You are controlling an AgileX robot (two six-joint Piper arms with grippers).
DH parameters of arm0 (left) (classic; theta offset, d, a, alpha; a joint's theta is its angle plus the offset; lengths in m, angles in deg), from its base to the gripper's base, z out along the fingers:
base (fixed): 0 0 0 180
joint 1: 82.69 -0.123 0 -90
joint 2: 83.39 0 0.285 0
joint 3: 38.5 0 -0.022 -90
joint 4: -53.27 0.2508 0 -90
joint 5: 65.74 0 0.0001 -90
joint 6: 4.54 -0.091 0 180
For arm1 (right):
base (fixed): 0 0 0 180
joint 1: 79.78 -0.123 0 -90
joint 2: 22.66 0 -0.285 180
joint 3: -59.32 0 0.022 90
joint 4: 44.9 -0.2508 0 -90
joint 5: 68.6 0 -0.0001 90
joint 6: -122.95 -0.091 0 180
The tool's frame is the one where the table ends.
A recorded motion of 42 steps. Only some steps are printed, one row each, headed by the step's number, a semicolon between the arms.
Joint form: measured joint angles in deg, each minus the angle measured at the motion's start. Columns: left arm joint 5, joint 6, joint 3, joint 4, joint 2, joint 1; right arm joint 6, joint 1, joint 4, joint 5, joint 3, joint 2.
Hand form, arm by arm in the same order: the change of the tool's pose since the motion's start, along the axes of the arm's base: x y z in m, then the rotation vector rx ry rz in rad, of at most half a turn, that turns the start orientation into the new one. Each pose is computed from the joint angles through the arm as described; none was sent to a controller.
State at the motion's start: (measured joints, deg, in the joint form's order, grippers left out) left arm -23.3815 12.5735 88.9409 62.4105 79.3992 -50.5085; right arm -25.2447 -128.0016 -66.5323 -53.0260 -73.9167 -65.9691
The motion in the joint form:
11: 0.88 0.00 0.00 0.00 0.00 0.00; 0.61 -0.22 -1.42 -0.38 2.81 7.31
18: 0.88 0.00 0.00 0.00 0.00 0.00; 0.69 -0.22 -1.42 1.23 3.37 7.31
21: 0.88 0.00 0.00 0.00 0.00 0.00; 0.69 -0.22 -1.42 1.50 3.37 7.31
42: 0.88 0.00 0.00 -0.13 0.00 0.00; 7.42 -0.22 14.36 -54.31 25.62 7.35
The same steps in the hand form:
11: -0.0004 0.0004 -0.0013 0.0074 0.0133 0.0023; -0.0166 -0.0175 -0.0006 0.0737 -0.0462 0.0045
18: -0.0004 0.0004 -0.0013 0.0074 0.0133 0.0023; -0.0175 -0.0171 -0.0062 0.0460 -0.0238 0.0155
21: -0.0004 0.0004 -0.0013 0.0074 0.0133 0.0023; -0.0177 -0.0170 -0.0066 0.0427 -0.0209 0.0174
42: -0.0004 0.0003 -0.0013 0.0056 0.0144 0.0015; -0.0092 -0.0341 -0.0538 0.1879 -0.6929 -0.1945

